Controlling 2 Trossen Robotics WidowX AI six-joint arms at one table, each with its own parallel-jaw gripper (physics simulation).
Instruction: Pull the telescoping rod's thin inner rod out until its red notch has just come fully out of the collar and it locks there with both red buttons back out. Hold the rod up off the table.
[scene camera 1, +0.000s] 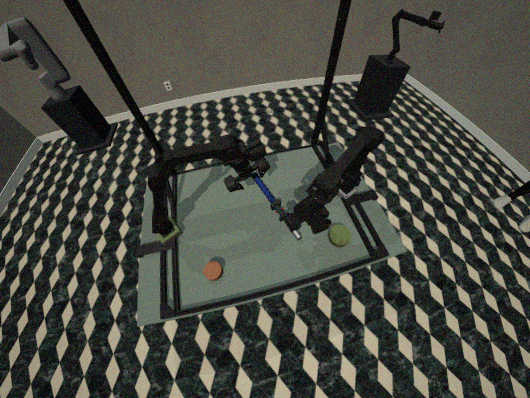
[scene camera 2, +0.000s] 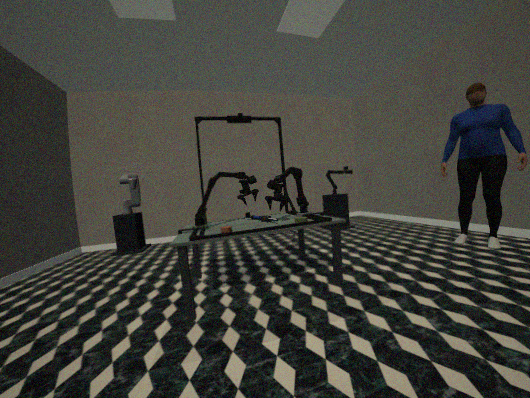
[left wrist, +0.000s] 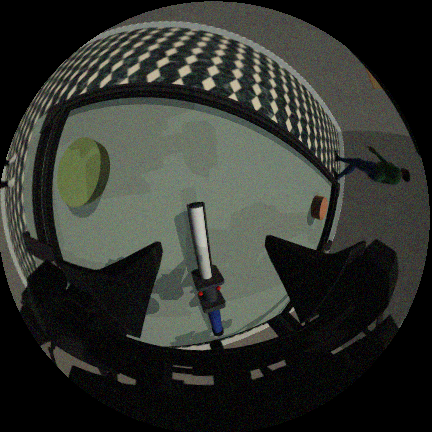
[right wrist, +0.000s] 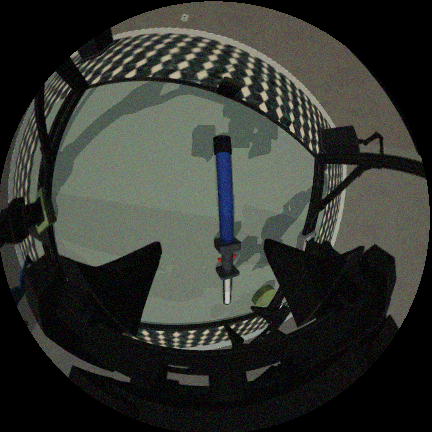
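Note:
The rod lies on the table, with a blue tube, a dark collar and a white inner rod sticking out. A red button shows on each side of the collar in both wrist views. No red notch can be made out. My left gripper is open and empty above the white rod and collar end. My right gripper is open and empty above the blue tube.
A green disc lies near the white rod's end. An orange disc lies near the front edge. Dark rails border the table, and the two grippers stand close together.

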